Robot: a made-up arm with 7 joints.
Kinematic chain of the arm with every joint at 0, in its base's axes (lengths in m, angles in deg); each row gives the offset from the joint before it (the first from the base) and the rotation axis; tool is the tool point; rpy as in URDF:
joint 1: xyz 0 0 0.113 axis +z
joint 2: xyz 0 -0.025 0.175 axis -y
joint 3: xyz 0 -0.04 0.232 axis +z
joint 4: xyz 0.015 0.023 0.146 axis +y
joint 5: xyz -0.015 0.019 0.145 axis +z
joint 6: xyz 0 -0.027 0.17 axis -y
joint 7: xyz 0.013 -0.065 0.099 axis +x
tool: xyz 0 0 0 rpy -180 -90 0
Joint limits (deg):
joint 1: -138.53..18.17
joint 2: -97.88..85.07
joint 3: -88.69..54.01
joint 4: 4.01..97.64
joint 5: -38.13..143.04
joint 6: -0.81..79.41
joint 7: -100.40..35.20
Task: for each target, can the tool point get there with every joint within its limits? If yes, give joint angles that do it. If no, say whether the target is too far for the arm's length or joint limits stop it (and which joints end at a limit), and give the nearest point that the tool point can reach.
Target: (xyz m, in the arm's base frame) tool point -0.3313 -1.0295 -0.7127
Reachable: no: too far | nearest point -0.1954 -0.6072 -0.1241 | short by 0.737 m
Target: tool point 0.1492 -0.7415 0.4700
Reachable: yes | joints -57.54 -70.26 -56.63 38.29 8.33 45.50 -63.33
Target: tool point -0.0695 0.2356 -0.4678
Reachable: no: joint limits stop it (at a limit: joint 1, joint 2, joint 4) | nearest point 0.1689 0.1609 -0.1428 | short by 0.410 m
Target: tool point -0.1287 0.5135 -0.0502
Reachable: no: joint limits stop it (at a limit: joint 2, joint 3, joint 4, joint 6) | nearest point -0.1318 0.5258 0.2357 | short by 0.286 m
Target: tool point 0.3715 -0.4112 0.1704
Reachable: yes | joints -52.68 -53.88 5.81 78.78 128.58 31.15 21.34
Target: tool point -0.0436 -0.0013 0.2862
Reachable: no: joint limits stop it (at a limit: joint 1, joint 2, joint 3, joint 4, joint 6) | nearest point -0.2653 0.1639 0.4707 | short by 0.332 m
